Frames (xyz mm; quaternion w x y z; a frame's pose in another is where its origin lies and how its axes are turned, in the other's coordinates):
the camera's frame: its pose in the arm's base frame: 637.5 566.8 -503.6 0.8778 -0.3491 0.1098 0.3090
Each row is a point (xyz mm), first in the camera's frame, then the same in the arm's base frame.
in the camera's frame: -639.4 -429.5 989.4
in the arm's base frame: 378.8 699.7 716.1
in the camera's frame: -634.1 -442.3 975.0
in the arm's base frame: 391.2 685.1 710.4
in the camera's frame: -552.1 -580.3 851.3
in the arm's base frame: 543.9 561.1 661.5
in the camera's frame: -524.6 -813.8 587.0
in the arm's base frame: 716.1 262.0 584.0
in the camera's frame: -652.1 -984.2 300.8
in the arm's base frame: 728.1 -88.5 519.5
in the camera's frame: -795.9 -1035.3 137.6
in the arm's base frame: 650.7 -295.5 486.6
